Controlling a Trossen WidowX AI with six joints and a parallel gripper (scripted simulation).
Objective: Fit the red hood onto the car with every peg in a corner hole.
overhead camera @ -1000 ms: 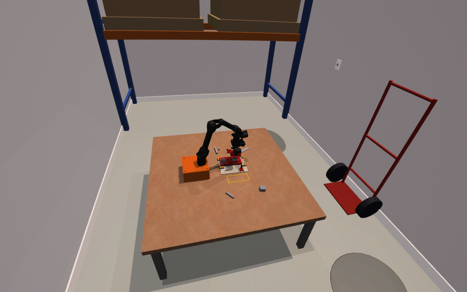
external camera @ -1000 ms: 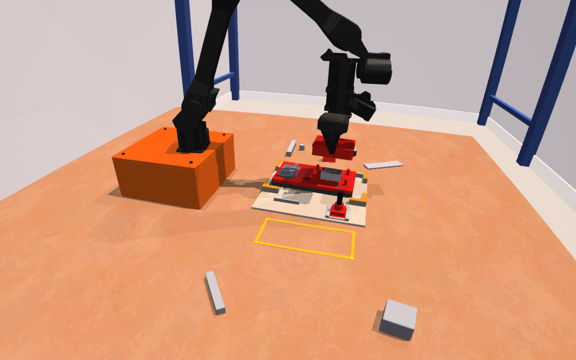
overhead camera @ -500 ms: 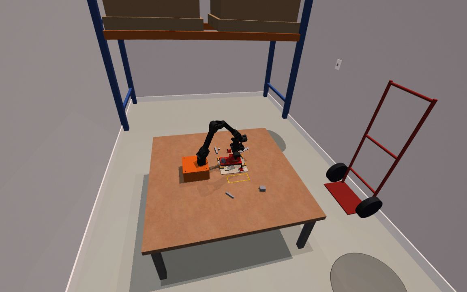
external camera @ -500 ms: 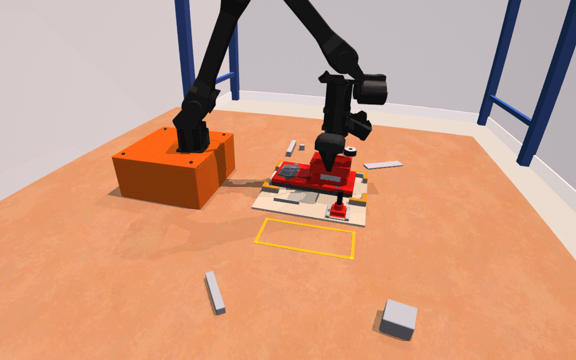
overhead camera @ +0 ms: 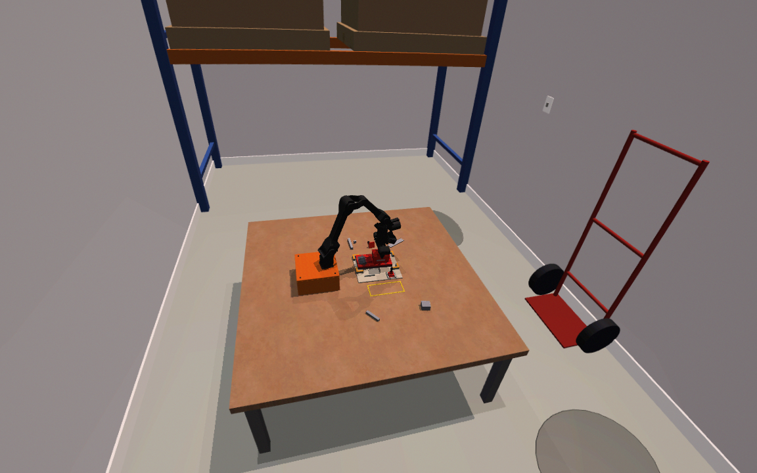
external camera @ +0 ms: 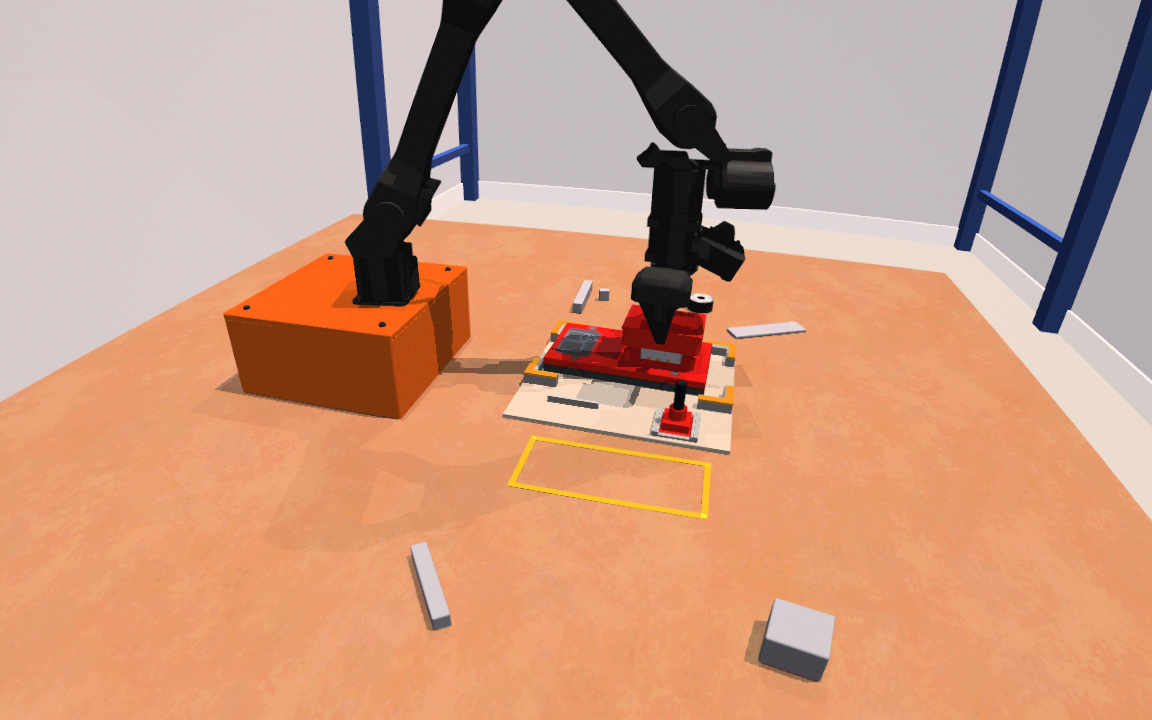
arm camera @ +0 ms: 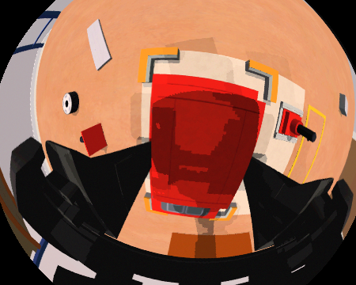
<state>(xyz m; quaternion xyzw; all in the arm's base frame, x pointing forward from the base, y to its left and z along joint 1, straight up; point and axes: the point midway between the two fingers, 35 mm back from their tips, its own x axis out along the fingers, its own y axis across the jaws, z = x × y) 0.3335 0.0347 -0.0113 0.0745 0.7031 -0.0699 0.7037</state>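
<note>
The red hood is 1 cm above my gripper tip. From my gripper tip the other things lie so: black wheel 8 cm ahead, 21 cm to the left, 5 cm below; then grey engine block 1 cm to the left, 3 cm below; then cream jig 3 cm behind, 2 cm to the right, 5 cm below.
</note>
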